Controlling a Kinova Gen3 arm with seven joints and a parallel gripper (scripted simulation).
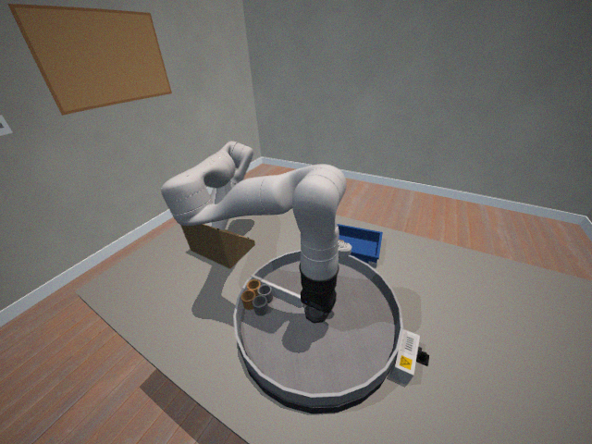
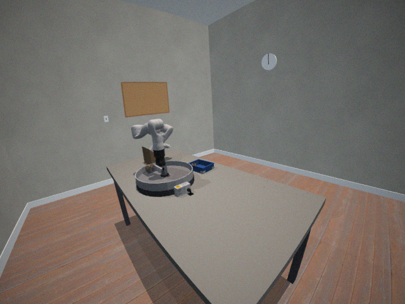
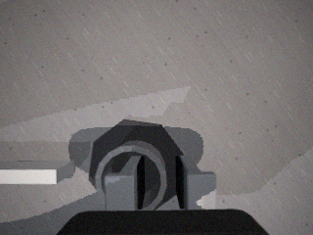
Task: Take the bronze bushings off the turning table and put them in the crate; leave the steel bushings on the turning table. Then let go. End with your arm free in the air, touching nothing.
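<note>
Right now my hand is 2 cm past the round grey turning table and 5 cm above it. The rest, counted from my hand: blue crate (4 cm behind, 34 cm to the left, 7 cm below).
</note>
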